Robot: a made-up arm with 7 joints. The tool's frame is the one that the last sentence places. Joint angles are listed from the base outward.
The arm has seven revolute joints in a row. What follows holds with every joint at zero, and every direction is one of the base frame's.
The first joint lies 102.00 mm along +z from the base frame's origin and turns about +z.
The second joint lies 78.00 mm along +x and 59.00 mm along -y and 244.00 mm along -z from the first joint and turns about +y.
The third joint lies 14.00 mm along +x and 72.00 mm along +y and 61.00 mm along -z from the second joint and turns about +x.
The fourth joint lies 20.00 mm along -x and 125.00 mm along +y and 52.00 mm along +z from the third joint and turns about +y.
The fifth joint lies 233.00 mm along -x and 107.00 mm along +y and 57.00 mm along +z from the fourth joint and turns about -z.
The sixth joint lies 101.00 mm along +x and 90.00 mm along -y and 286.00 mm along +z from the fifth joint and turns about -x.
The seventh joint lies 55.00 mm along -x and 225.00 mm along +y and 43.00 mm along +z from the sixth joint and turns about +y.
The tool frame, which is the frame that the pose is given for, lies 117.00 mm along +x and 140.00 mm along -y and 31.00 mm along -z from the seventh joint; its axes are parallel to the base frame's.
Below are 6 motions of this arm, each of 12 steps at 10 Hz.
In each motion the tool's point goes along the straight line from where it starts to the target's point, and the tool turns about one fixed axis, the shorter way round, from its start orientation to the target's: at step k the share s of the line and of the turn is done. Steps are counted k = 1, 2, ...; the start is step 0. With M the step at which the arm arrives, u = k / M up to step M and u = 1 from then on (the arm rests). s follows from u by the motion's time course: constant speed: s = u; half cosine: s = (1 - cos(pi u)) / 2; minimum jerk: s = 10 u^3 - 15 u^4 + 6 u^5.
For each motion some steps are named. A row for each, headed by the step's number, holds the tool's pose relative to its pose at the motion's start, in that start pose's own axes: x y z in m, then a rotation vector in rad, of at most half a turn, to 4 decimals.
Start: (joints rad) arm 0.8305 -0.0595 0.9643 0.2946 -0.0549 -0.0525 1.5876
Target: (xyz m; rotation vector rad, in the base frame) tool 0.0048 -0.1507 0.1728 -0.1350 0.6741 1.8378
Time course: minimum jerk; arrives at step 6
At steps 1, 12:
1: 0.0024 0.0006 -0.0003 -0.0297 -0.0228 -0.0083
12: 0.0680 0.0156 -0.0090 -0.8368 -0.6421 -0.2342

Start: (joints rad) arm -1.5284 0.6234 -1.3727 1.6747 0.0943 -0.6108 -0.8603
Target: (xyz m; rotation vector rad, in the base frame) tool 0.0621 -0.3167 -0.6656 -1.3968 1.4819 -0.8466
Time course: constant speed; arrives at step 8
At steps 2, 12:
2: 0.0088 0.0247 -0.0237 -0.1070 -0.2169 -0.0127
12: 0.0352 0.0988 -0.0947 -0.4280 -0.8677 -0.0509

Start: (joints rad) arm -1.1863 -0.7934 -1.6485 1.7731 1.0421 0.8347 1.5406
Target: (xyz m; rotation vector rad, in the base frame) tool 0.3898 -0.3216 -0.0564 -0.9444 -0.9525 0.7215
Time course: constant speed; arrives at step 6
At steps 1, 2, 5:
1: -0.0078 -0.0039 0.0118 -0.0516 -0.0443 -0.0703
2: -0.0157 -0.0078 0.0236 -0.1032 -0.0885 -0.1406
5: -0.0391 -0.0195 0.0590 -0.2581 -0.2213 -0.3514

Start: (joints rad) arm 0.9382 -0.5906 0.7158 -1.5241 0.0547 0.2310 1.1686
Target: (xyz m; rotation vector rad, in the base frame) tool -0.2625 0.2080 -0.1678 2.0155 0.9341 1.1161
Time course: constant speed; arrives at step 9
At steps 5, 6, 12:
5: 0.0781 0.0718 -0.0586 0.7624 0.3688 -0.1033
6: 0.0937 0.0861 -0.0703 0.9149 0.4425 -0.1239
12: 0.1406 0.1292 -0.1055 1.3724 0.6638 -0.1859

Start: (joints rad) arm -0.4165 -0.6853 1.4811 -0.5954 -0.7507 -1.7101 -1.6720
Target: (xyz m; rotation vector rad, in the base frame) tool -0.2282 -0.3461 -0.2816 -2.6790 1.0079 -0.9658
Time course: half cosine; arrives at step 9
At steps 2, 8, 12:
2: 0.0105 0.0031 0.0005 0.0034 0.0905 -0.0201
8: 0.0873 0.0253 0.0043 0.0284 0.7503 -0.1669
12: 0.0901 0.0261 0.0045 0.0293 0.7736 -0.1720

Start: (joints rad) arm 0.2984 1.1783 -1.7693 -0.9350 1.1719 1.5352 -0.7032
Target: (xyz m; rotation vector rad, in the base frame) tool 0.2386 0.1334 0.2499 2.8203 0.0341 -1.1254
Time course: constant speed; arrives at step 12
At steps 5, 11, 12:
5: 0.0629 0.0310 -0.1923 -0.0652 0.0516 0.4877
11: 0.1384 0.0682 -0.4231 -0.1434 0.1136 1.0730
12: 0.1510 0.0744 -0.4616 -0.1565 0.1239 1.1705

